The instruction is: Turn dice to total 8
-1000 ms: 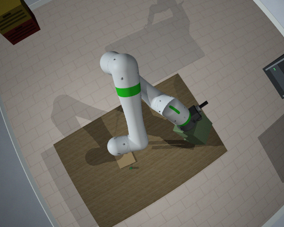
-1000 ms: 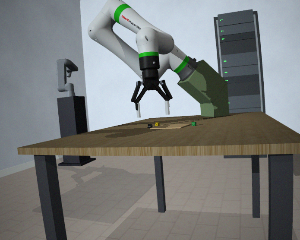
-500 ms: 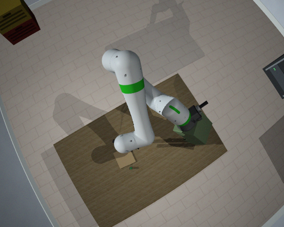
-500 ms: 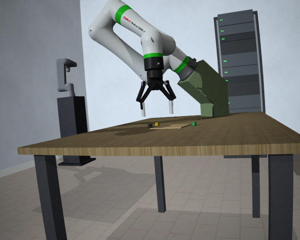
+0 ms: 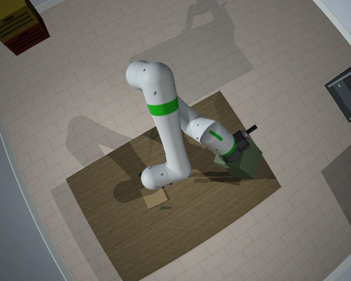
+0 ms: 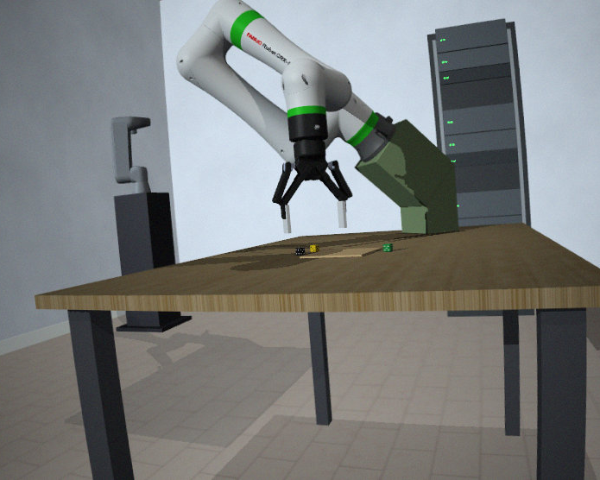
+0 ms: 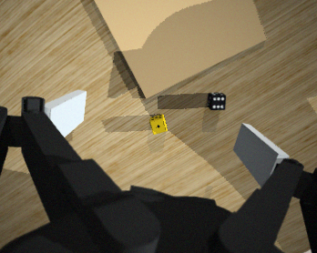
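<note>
Now: the yellow die 50 mm below my hand, 10 mm to the right of it and 10 mm behind it. From my hand the other things lie so: tan mat 80 mm to the left, 70 mm ahead, 60 mm below; black die 50 mm below, 50 mm ahead, 30 mm to the right; green die 180 mm to the left, 80 mm ahead, 50 mm below.
</note>
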